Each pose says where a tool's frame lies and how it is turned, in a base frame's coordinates. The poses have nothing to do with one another.
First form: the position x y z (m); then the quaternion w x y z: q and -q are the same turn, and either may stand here.
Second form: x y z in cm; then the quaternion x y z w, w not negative. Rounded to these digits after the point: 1 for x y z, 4 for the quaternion.
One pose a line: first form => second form
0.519 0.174 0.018 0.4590 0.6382 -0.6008 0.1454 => 51.9 17.4 1.8 0.6382 -0.6008 0.1454 0.4590
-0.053 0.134 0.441 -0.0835 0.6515 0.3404 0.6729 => -5.3 13.4 44.1 -0.6515 -0.3404 -0.6729 0.0835
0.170 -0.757 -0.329 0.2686 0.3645 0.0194 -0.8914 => 17.0 -75.7 -32.9 0.3645 0.0194 -0.8914 0.2686
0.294 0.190 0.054 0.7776 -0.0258 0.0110 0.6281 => 29.4 19.0 5.4 -0.0258 0.0110 0.6281 0.7776
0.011 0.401 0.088 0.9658 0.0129 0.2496 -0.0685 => 1.1 40.1 8.8 0.0129 0.2496 -0.0685 0.9658
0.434 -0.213 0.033 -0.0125 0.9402 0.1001 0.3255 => 43.4 -21.3 3.3 -0.9402 -0.1001 -0.3255 0.0125
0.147 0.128 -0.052 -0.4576 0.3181 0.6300 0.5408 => 14.7 12.8 -5.2 -0.3181 -0.6300 -0.5408 0.4576
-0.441 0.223 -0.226 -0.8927 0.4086 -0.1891 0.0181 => -44.1 22.3 -22.6 -0.4086 0.1891 -0.0181 0.8927
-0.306 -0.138 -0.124 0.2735 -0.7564 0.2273 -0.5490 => -30.6 -13.8 -12.4 -0.7564 0.2273 -0.5490 0.2735
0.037 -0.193 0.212 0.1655 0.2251 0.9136 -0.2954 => 3.7 -19.3 21.2 0.2251 0.9136 -0.2954 0.1655
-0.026 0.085 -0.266 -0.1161 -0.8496 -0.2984 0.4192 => -2.6 8.5 -26.6 0.8496 0.2984 -0.4192 0.1161
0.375 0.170 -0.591 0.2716 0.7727 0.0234 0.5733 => 37.5 17.0 -59.1 0.7727 0.0234 0.5733 0.2716
